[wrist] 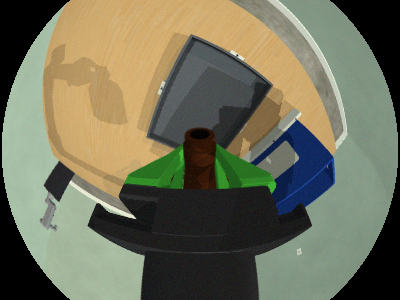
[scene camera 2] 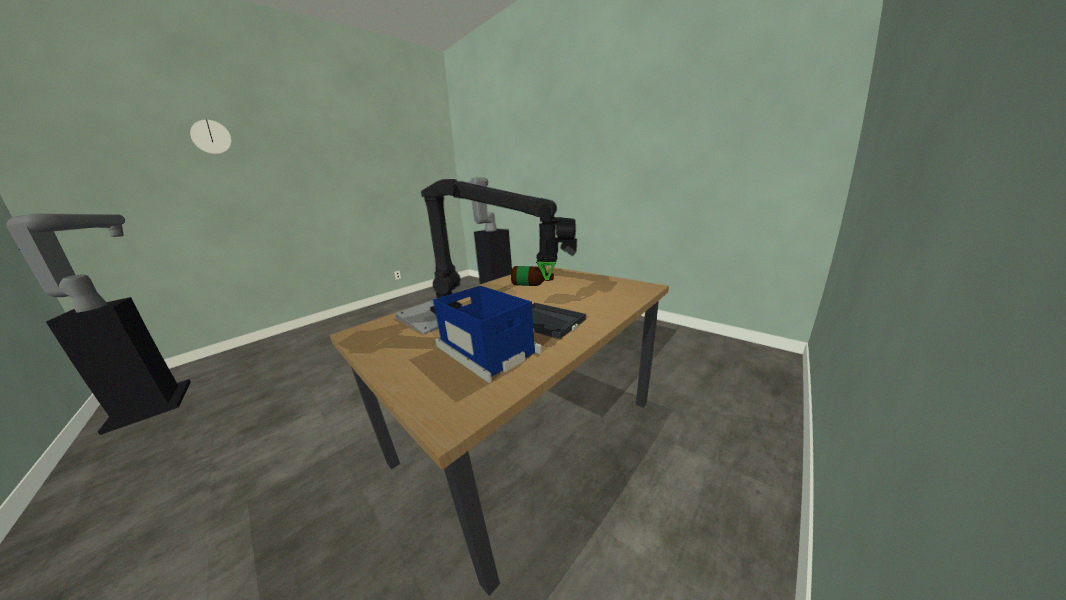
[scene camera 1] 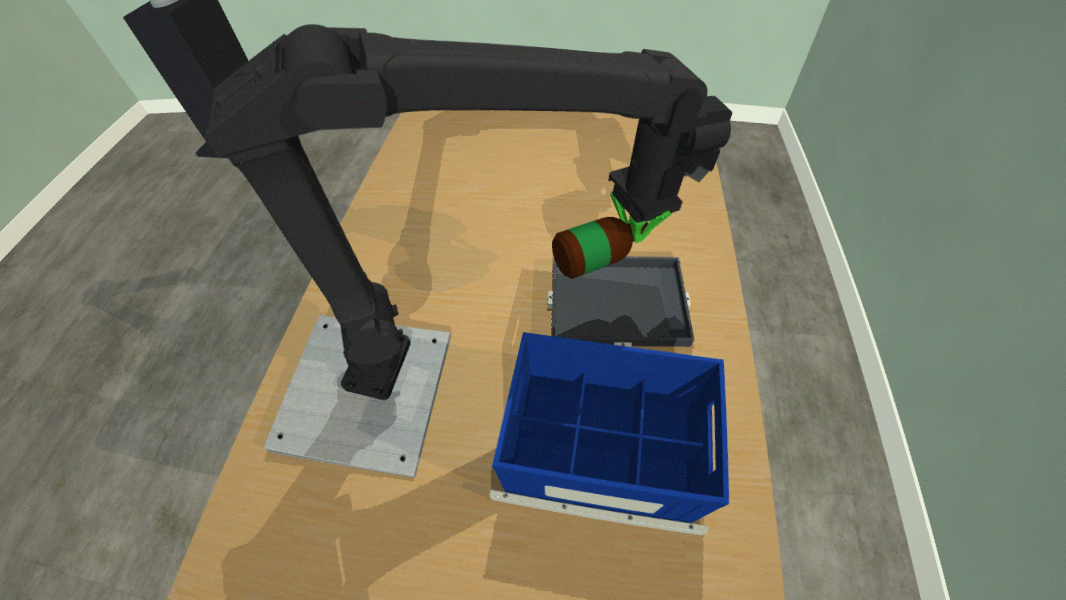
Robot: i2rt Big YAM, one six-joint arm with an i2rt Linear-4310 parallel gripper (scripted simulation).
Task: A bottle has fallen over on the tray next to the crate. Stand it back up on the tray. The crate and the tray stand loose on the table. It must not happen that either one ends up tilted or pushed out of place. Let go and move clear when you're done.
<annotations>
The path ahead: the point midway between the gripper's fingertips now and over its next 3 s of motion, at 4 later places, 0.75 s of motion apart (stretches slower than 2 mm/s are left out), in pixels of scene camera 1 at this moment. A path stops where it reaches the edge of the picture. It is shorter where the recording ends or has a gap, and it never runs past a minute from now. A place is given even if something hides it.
My gripper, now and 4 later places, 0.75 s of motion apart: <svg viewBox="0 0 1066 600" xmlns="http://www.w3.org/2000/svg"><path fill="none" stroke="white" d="M633 235L639 229L639 227L640 228L639 227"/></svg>
</annotations>
